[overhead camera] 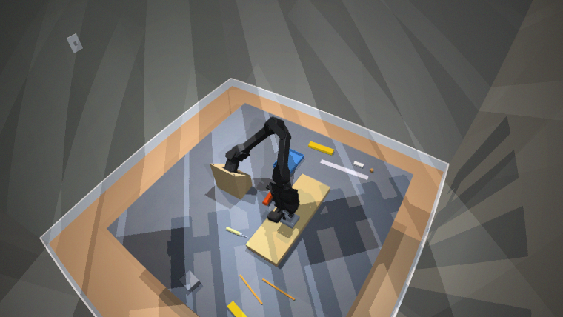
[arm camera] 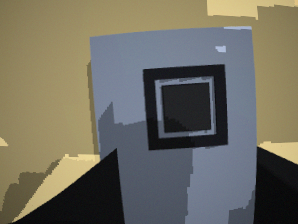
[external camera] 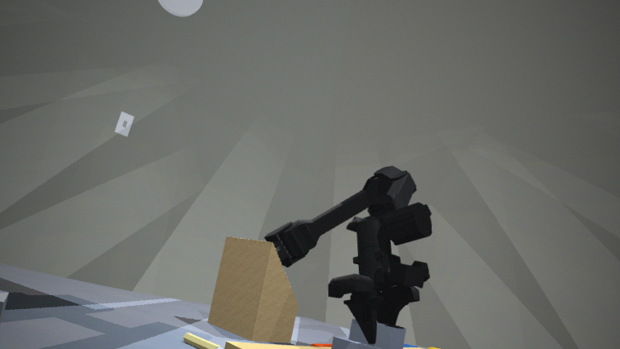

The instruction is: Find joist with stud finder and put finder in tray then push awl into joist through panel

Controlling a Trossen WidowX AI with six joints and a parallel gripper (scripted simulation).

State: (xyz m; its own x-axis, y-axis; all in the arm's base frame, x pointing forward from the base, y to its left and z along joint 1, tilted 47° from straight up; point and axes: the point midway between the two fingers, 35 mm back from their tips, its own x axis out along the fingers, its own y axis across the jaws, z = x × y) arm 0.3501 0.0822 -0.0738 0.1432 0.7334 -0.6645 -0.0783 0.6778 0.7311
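The blue tray lies 240 mm behind my gripper tip, 330 mm to the left of it and 50 mm below it. The rest, counted from my gripper tip: awl (150 mm behind, 200 mm to the right, 60 mm below); grey block (160 mm behind, 540 mm to the right, 50 mm below); grey stud finder (10 mm ahead, 20 mm above).
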